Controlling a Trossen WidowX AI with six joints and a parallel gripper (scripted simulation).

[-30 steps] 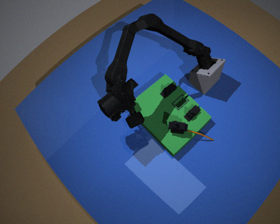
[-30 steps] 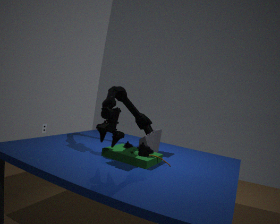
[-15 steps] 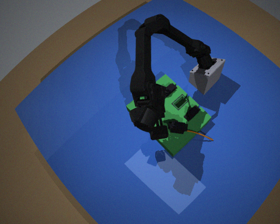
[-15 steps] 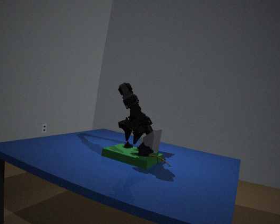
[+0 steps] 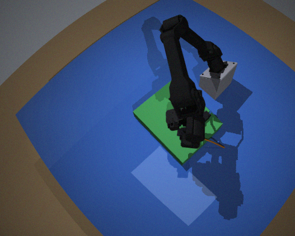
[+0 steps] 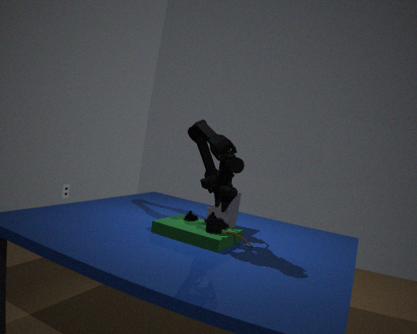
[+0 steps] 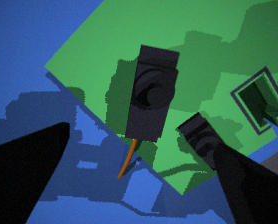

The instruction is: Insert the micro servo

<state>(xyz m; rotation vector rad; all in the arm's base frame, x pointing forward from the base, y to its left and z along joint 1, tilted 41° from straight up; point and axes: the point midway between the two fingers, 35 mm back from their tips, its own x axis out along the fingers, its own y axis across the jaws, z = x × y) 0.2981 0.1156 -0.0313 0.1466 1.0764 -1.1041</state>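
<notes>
The green deck is 10 mm ahead of my gripper tip, 90 mm to the right of it and 120 mm below it.
</notes>
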